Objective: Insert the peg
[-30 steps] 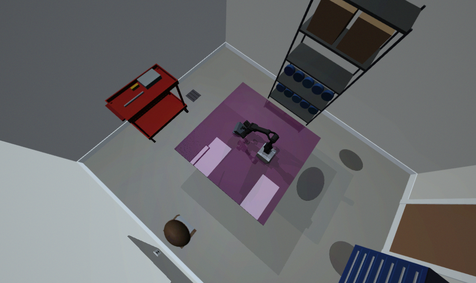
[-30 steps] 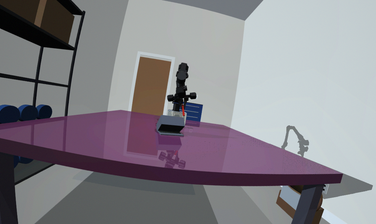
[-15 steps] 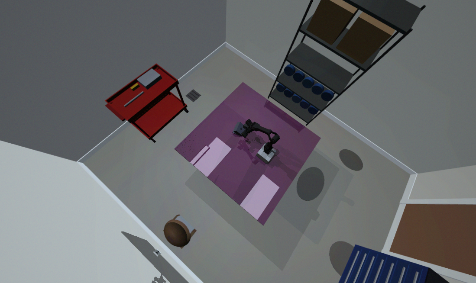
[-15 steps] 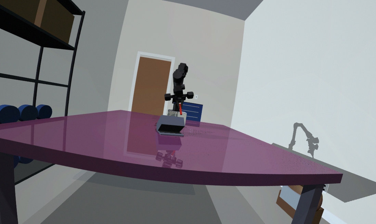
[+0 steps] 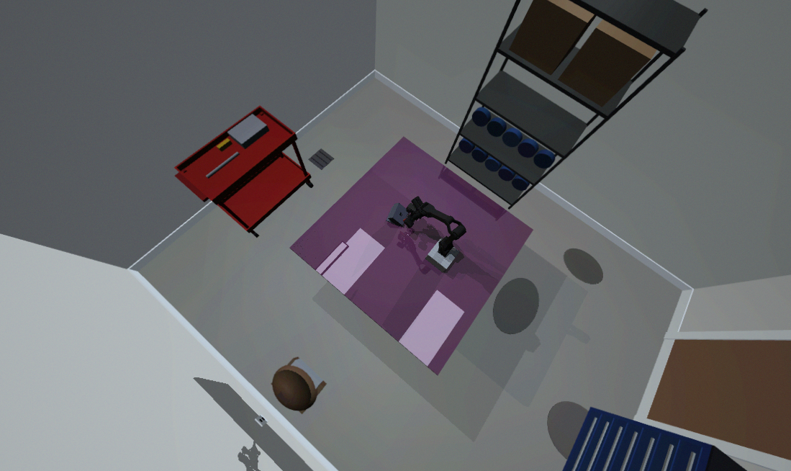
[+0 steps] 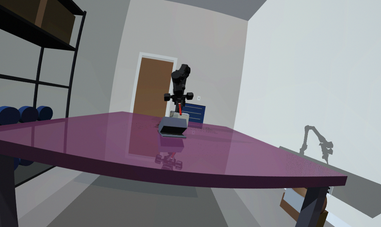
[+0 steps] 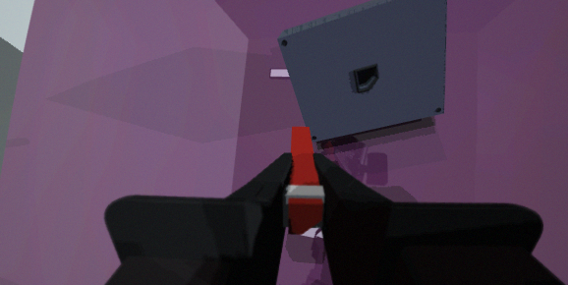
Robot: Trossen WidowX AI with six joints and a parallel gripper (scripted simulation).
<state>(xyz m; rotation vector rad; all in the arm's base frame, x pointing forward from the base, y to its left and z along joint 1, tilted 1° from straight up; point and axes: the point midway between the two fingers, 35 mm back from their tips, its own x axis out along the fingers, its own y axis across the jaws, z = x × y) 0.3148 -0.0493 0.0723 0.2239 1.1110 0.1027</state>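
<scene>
Now: gripper tip 8 cm short of the grey sloped panel, 4 cm to the left of it and 11 cm above it. Round my gripper tip: red peg 1 cm behind, 1 cm above.
</scene>
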